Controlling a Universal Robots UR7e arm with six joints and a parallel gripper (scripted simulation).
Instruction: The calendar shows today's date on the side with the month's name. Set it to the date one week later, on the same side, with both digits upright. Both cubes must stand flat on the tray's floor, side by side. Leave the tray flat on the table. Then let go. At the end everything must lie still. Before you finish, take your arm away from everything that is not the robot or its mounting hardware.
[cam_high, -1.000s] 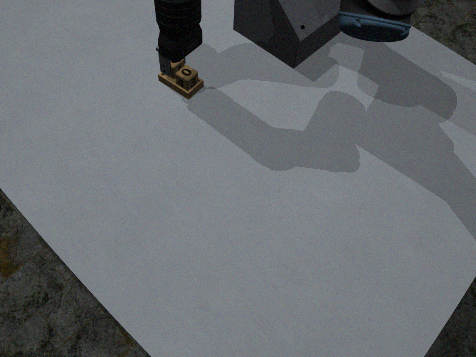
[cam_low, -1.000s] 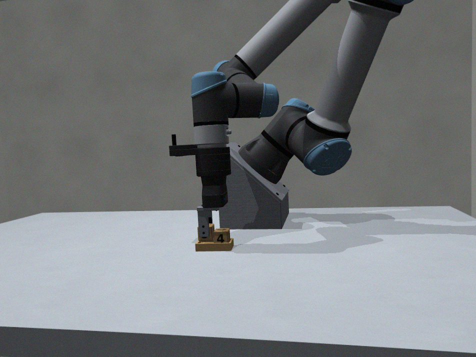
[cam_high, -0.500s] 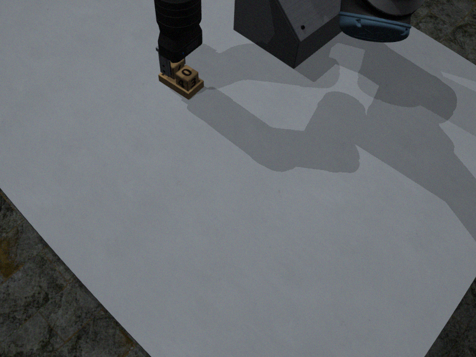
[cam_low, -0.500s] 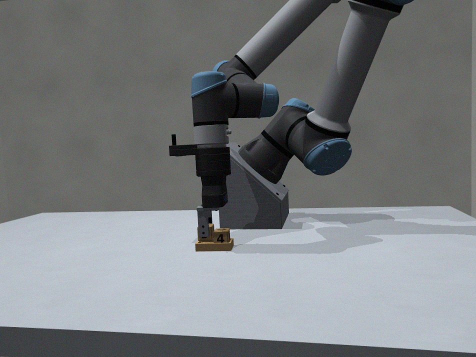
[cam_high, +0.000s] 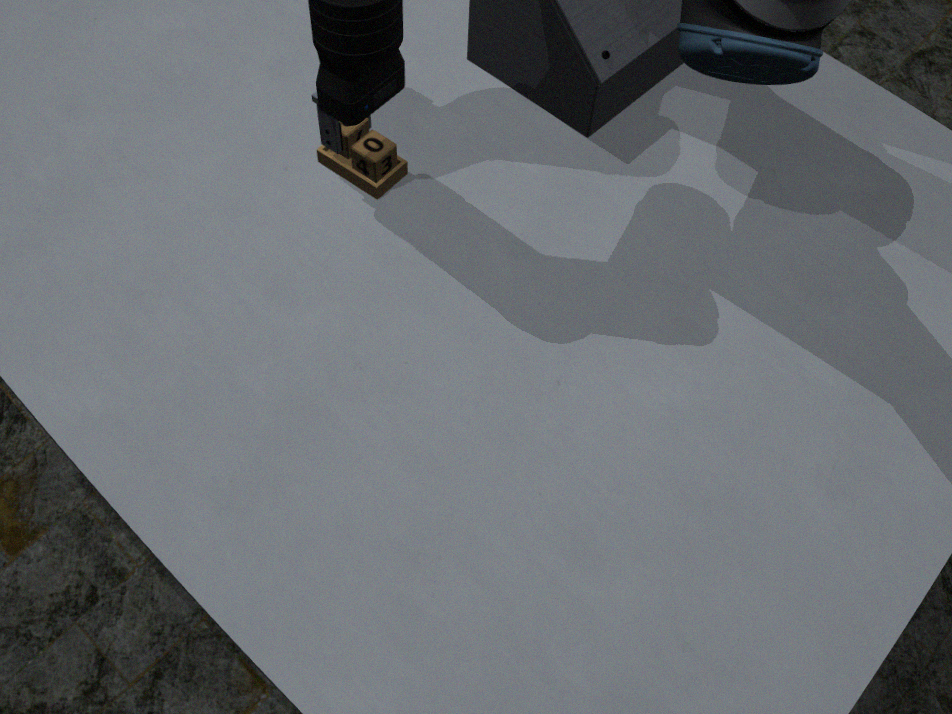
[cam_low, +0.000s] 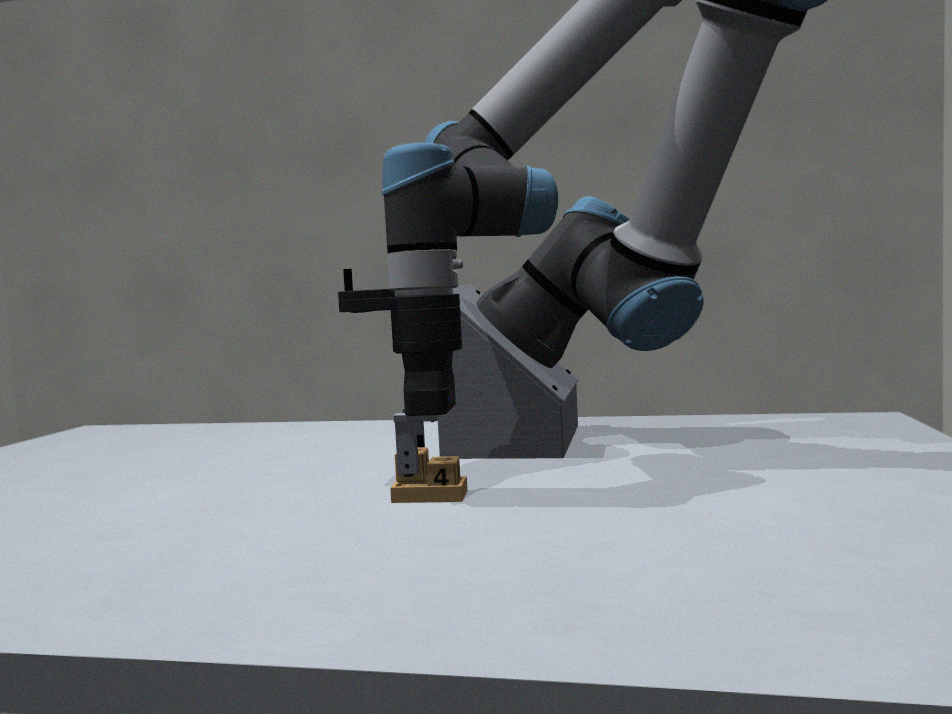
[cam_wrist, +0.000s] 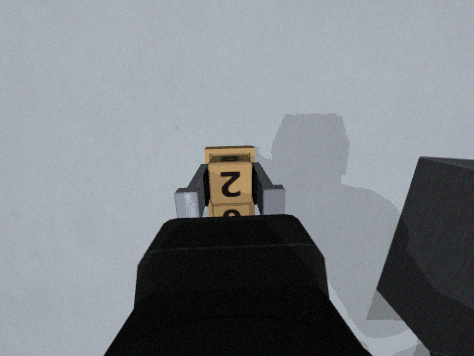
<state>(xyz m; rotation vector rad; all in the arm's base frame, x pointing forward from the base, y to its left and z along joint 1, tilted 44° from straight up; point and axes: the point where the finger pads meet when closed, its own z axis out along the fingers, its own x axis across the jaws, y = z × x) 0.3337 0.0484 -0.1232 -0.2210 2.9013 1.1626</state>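
The wooden tray lies 20 mm to the left of my hand and 40 mm below it.
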